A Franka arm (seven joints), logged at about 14 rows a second.
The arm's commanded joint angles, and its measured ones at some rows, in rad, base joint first. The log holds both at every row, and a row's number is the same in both.
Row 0, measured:
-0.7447 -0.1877 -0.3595 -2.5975 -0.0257 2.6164 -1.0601
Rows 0 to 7, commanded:
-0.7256 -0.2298 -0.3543 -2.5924 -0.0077 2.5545 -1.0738
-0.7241 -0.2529 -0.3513 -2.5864 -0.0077 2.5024 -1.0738
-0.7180 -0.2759 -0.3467 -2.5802 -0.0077 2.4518 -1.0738
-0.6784 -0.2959 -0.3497 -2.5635 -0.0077 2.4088 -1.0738
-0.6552 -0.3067 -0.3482 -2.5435 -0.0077 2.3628 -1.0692
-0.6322 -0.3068 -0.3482 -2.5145 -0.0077 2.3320 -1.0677
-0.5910 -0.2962 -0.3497 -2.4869 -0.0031 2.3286 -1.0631
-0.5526 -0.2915 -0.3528 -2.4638 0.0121 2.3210 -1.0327
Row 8, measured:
-0.6208 -0.2915 -0.3411 -2.5125 -0.0181 2.3627 -1.0557
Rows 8 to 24, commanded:
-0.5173 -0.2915 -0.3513 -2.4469 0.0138 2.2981 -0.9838
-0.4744 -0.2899 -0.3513 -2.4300 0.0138 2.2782 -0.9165
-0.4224 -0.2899 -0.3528 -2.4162 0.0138 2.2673 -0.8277
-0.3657 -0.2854 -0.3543 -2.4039 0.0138 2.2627 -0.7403
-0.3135 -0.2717 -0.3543 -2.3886 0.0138 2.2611 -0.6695
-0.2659 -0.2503 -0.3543 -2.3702 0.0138 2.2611 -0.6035
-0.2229 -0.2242 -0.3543 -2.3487 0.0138 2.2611 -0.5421
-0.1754 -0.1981 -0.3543 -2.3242 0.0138 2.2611 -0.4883
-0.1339 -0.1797 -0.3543 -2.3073 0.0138 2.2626 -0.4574
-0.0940 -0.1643 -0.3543 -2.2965 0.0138 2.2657 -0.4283
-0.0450 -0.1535 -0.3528 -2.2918 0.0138 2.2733 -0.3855
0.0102 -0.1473 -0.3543 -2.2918 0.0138 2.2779 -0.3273
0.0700 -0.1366 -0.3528 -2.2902 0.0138 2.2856 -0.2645
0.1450 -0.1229 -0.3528 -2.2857 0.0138 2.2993 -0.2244
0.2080 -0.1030 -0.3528 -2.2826 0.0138 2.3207 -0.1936
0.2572 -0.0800 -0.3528 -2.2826 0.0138 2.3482 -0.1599
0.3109 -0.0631 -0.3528 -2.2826 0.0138 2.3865 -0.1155
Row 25, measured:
0.2255 -0.1116 -0.3375 -2.3065 0.0010 2.3357 -0.1717
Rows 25 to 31, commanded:
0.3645 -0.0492 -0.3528 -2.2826 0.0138 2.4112 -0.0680
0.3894 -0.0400 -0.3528 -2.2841 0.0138 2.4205 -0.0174
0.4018 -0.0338 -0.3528 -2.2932 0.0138 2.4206 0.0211
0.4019 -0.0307 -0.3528 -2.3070 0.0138 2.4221 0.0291
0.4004 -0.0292 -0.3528 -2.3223 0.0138 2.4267 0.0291
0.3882 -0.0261 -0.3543 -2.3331 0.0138 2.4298 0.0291
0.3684 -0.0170 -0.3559 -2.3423 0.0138 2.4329 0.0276
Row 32, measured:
0.3946 -0.0192 -0.3524 -2.3178 0.0011 2.4079 0.0246
